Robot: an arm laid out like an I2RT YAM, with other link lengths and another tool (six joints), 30 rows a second.
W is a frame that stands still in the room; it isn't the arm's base.
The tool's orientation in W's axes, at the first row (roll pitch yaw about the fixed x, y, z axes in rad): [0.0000, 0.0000, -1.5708]
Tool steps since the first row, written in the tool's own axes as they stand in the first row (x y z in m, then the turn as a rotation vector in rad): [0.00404, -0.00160, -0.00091, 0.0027, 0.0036, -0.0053]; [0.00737, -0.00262, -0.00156, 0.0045, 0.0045, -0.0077]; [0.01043, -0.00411, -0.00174, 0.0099, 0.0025, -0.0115]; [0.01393, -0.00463, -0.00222, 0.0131, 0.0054, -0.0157]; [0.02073, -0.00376, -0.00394, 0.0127, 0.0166, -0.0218]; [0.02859, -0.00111, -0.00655, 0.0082, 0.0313, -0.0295]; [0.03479, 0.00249, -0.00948, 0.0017, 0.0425, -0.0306]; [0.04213, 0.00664, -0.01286, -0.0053, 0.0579, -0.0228]
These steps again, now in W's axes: [-0.00160, -0.00404, -0.00091, 0.0036, -0.0027, -0.0053]; [-0.00262, -0.00737, -0.00156, 0.0045, -0.0045, -0.0077]; [-0.00411, -0.01043, -0.00174, 0.0025, -0.0099, -0.0115]; [-0.00463, -0.01393, -0.00222, 0.0054, -0.0131, -0.0157]; [-0.00376, -0.02073, -0.00394, 0.0166, -0.0127, -0.0218]; [-0.00111, -0.02859, -0.00655, 0.0313, -0.0082, -0.0295]; [0.00249, -0.03479, -0.00948, 0.0425, -0.0017, -0.0306]; [0.00664, -0.04213, -0.01286, 0.0579, 0.0053, -0.0228]
